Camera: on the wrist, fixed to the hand. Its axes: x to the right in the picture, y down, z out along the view.
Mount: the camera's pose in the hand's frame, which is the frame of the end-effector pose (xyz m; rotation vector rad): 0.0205 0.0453 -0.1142 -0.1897 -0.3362 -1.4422
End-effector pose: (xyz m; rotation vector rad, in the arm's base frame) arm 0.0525 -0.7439 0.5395 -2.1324 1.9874 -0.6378
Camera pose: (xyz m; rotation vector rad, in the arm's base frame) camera -0.0349 -0.7493 0.6281 3.0540 -0.0809 0.1281
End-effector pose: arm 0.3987 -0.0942 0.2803 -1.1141 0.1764 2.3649
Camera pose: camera 0.4431 -0.1621 0.1858 -0.5122 -0.7391 1.1854
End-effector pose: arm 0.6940 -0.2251 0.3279 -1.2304 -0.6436 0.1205
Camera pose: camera 0.7812 -0.2960 0.2743 -0.6737 -1.7164 -0.9682
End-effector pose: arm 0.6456 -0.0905 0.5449 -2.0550 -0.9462 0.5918
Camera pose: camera 0.7535 -0.1457 0.5736 -0.9167 -2.3311 0.0163
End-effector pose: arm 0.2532 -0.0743 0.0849 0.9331 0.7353 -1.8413
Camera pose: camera 0.3218 -0.0115 0.0021 0.2144 -1.3849 2.6406
